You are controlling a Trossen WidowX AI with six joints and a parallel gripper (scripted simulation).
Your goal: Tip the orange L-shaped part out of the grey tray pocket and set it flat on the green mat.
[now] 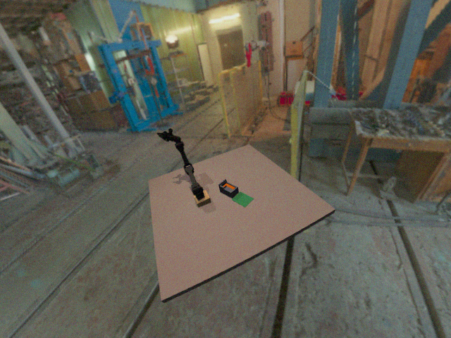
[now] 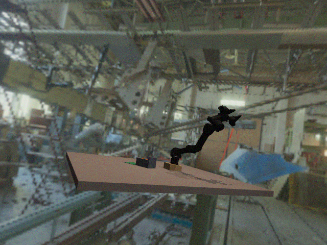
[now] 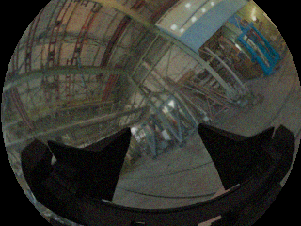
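Right now the orange L-shaped part is 32 cm ahead of my gripper tip, 61 cm to the right of it and 46 cm below it. From my gripper tip the other things lie so: green mat (36 cm ahead, 77 cm to the right, 53 cm below).
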